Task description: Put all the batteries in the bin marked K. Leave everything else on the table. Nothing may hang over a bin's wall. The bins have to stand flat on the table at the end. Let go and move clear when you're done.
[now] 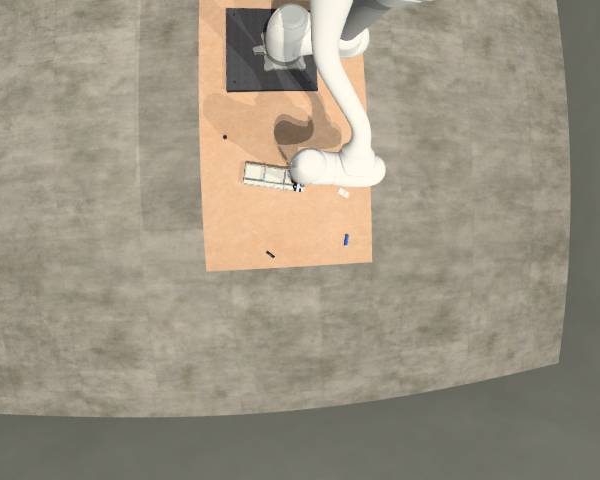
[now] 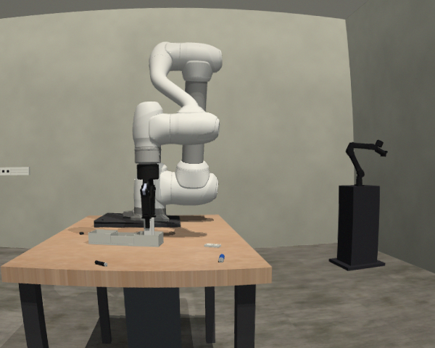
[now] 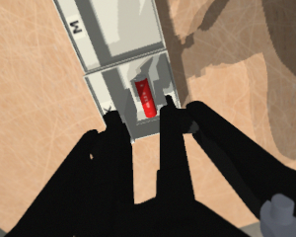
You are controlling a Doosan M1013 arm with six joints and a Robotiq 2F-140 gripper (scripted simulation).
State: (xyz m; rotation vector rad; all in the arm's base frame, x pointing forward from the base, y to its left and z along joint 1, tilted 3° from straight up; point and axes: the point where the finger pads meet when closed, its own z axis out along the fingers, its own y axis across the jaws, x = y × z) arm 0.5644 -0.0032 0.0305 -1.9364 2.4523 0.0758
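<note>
The red battery is 4 cm below my hand. From my hand the other things lie so: grey bin row (8 cm to the right, 4 cm below, 1 cm behind); then small white flat piece (21 cm to the left, 8 cm ahead, 5 cm below); then black battery (31 cm ahead, 13 cm to the right, 5 cm below).
</note>
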